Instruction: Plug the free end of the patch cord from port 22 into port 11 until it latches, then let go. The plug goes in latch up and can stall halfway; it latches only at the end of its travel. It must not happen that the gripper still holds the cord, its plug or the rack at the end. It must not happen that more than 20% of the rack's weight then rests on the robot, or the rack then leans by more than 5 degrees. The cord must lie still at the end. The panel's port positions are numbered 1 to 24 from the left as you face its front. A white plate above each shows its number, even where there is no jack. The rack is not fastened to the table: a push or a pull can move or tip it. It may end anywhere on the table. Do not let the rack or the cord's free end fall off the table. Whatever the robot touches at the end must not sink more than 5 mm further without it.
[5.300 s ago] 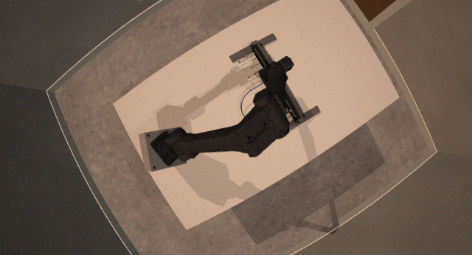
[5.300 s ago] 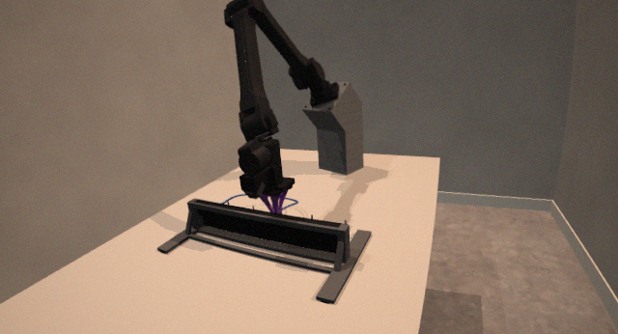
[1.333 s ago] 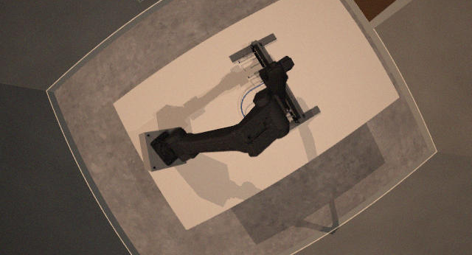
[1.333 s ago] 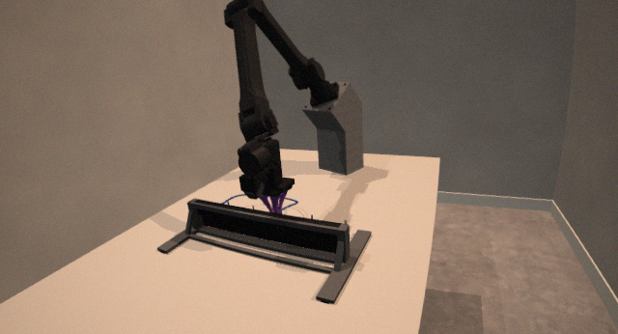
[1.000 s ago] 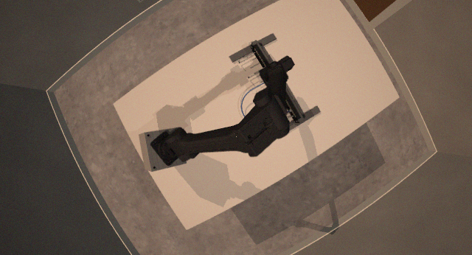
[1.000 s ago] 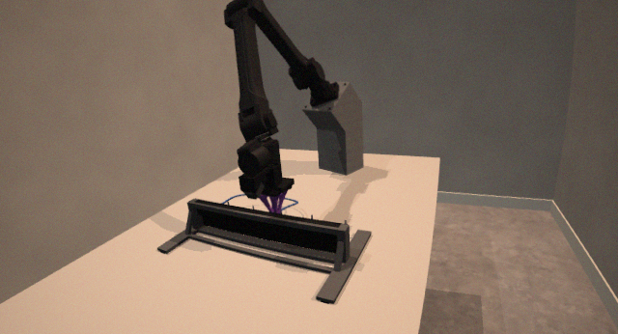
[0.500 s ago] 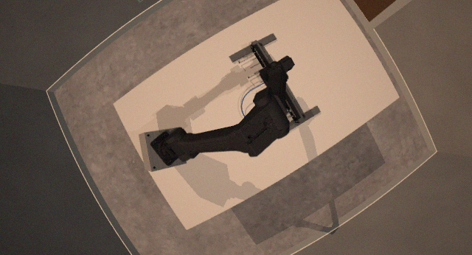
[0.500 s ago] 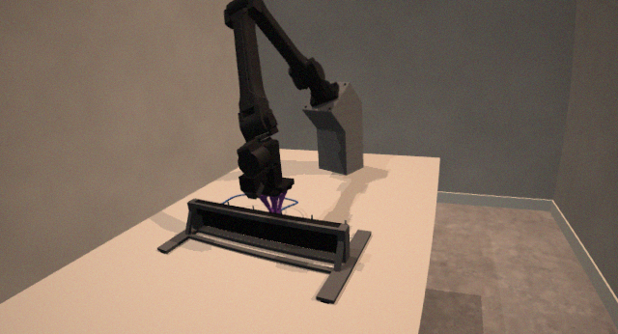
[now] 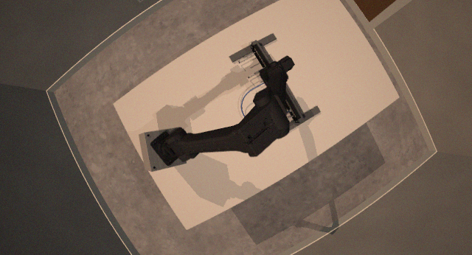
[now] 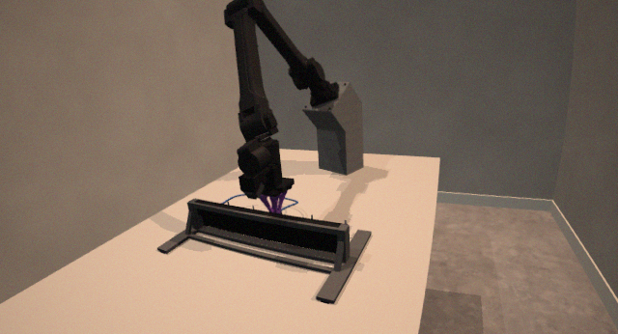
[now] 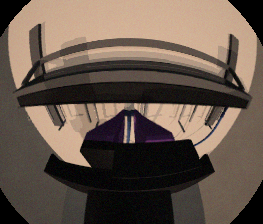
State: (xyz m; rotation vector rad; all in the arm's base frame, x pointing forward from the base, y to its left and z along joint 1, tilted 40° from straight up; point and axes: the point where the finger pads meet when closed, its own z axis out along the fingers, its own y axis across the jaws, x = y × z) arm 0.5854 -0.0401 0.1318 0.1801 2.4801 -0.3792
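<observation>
The plug is 2 cm ahead of my hand and 1 cm to the right of it.
</observation>
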